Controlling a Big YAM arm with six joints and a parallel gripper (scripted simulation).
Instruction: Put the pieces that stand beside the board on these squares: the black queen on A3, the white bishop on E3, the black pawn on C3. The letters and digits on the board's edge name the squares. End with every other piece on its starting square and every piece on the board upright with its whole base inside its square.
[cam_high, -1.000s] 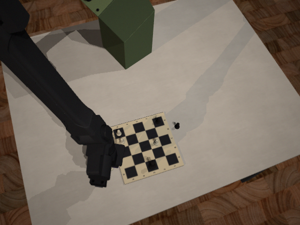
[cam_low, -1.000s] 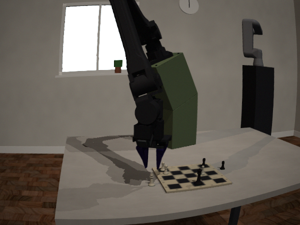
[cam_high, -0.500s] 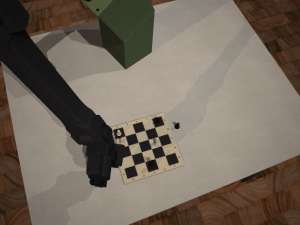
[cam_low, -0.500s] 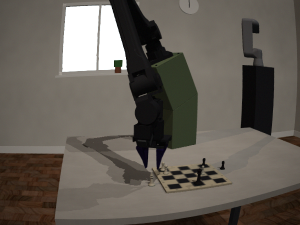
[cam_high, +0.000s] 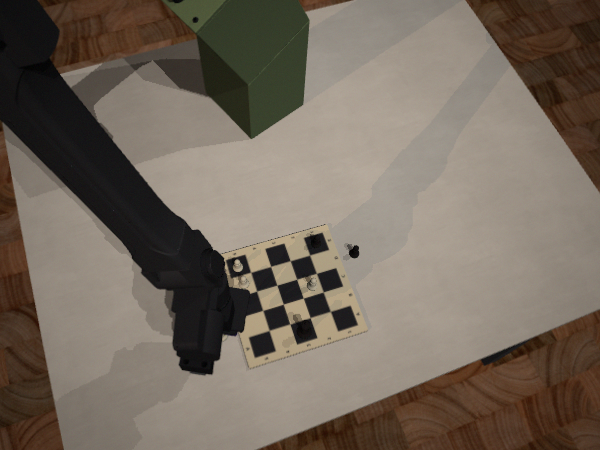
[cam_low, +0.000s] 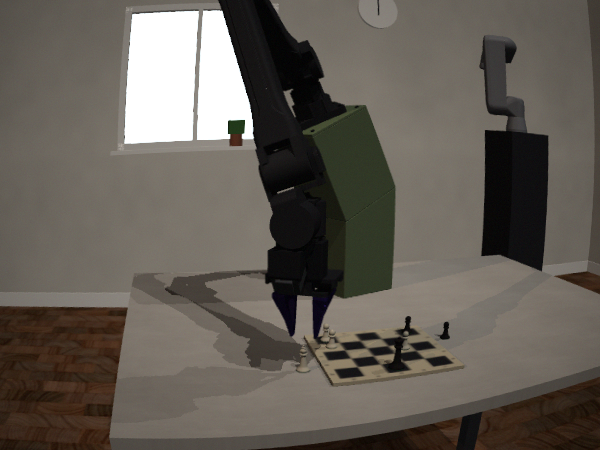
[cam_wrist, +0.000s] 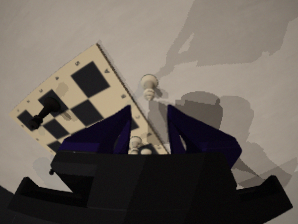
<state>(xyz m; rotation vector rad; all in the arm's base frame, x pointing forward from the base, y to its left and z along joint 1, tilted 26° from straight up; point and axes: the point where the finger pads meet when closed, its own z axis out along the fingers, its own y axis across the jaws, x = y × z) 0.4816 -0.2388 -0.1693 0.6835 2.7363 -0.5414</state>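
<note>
Now: hand 4 cm above the white bishop. Round my hand: black queen 14 cm to the left, 5 cm ahead, 3 cm below; chessboard 14 cm to the left, 6 cm below, 3 cm behind.
</note>
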